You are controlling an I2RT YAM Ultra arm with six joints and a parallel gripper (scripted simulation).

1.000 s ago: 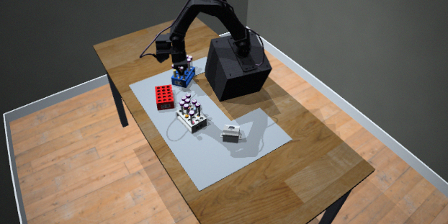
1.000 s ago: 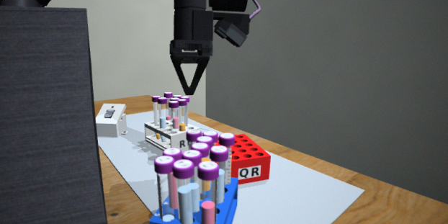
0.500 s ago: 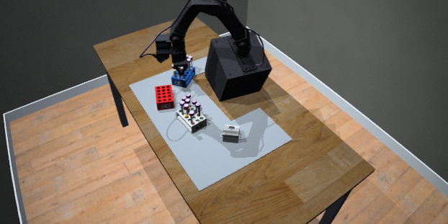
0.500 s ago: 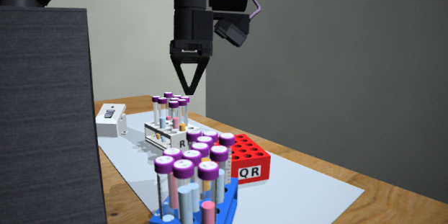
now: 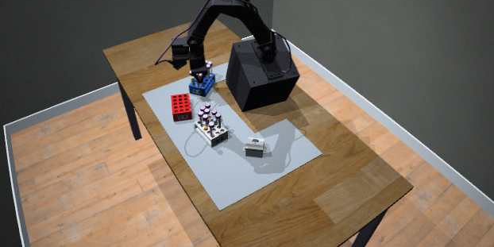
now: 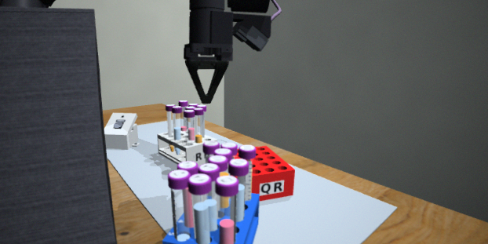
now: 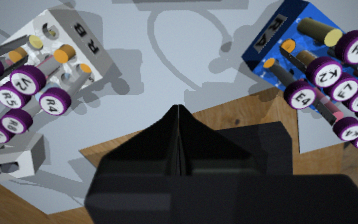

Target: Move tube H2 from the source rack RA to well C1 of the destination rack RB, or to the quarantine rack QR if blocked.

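Now: hand 12 cm past the white DONE button box, 32 cm to the right of it and 12 cm above it. Round my hand: white rack RB (1 cm ahead, 17 cm to the left, 14 cm below); red rack QR (9 cm ahead, 3 cm to the right, 14 cm below).
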